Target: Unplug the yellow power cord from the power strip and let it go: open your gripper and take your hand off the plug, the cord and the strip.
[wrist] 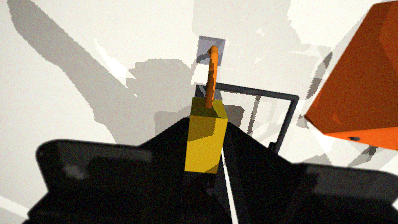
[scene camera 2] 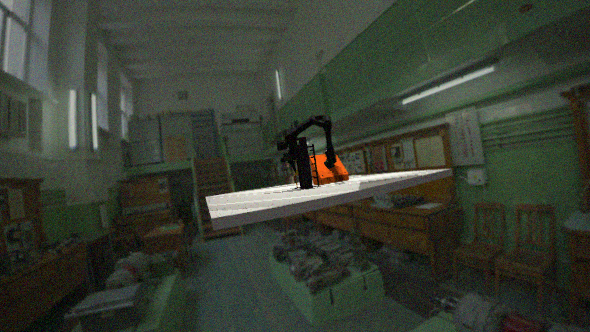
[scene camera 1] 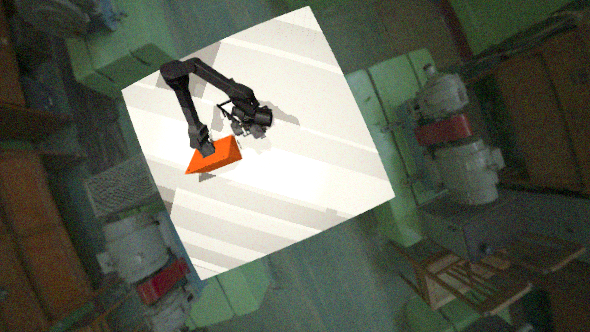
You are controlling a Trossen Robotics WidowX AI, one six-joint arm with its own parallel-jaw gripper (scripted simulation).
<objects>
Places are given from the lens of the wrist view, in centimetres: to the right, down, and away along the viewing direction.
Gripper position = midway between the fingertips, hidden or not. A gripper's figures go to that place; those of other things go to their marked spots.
my gripper [wrist: 206, 125]: 0, 1, 12
yellow plug [wrist: 207, 126]: 0, 1, 10
</objects>
